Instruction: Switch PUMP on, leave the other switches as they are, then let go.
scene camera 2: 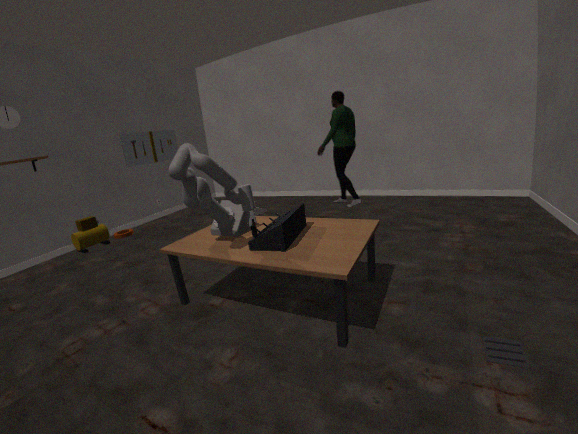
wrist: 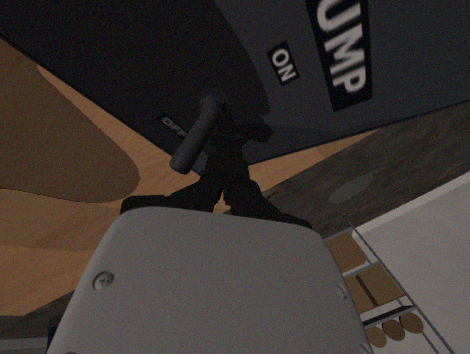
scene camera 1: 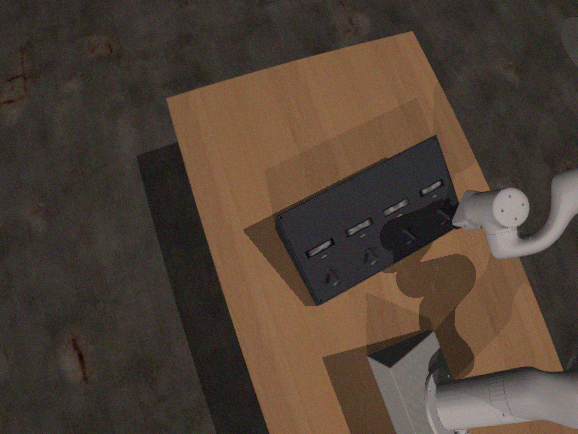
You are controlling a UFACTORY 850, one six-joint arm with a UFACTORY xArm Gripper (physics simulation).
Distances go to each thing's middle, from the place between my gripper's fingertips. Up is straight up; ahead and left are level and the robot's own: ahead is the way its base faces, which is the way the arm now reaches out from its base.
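Labels:
Pump lever (wrist: 186,155): my hand is 30 mm below it, 40 mm to the right of it and 10 mm past it. Dark sloped switch panel (scene camera 1: 334,230), counted from my hand: 10 mm below, 240 mm to the left, 40 mm ahead. Going by their middles, the pump lever is the nearest to my hand of the things named here.

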